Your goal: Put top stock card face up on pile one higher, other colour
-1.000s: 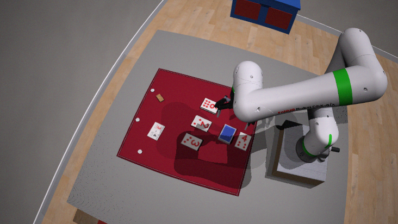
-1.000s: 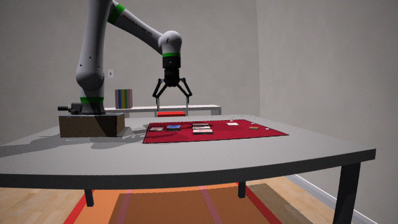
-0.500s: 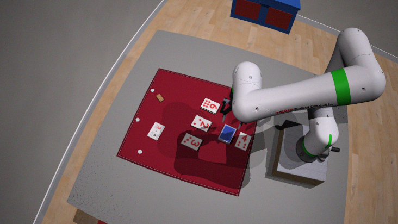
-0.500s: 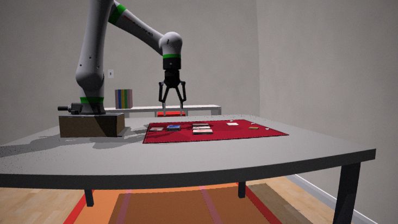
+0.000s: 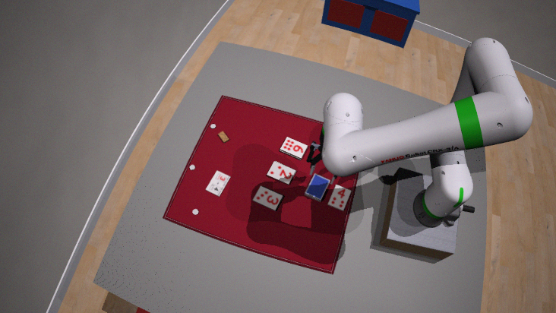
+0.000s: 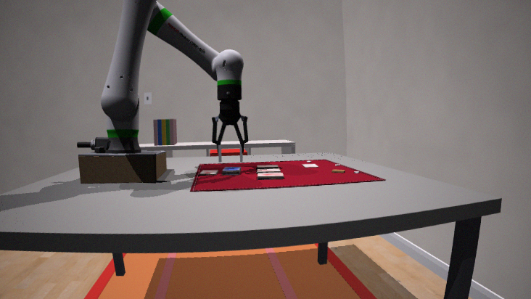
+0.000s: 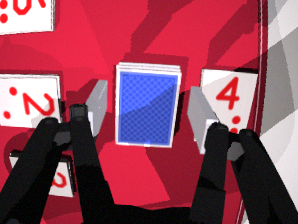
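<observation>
Now: hand 6 cm above the black 5 card, 3 cm to the right of it and 1 cm short of it. From my hand the other things lie so: red card cloth (18 cm ahead, 9 cm below, 2 cm to the left); brown block (40 cm ahead, 10 cm to the right, 7 cm below).
</observation>
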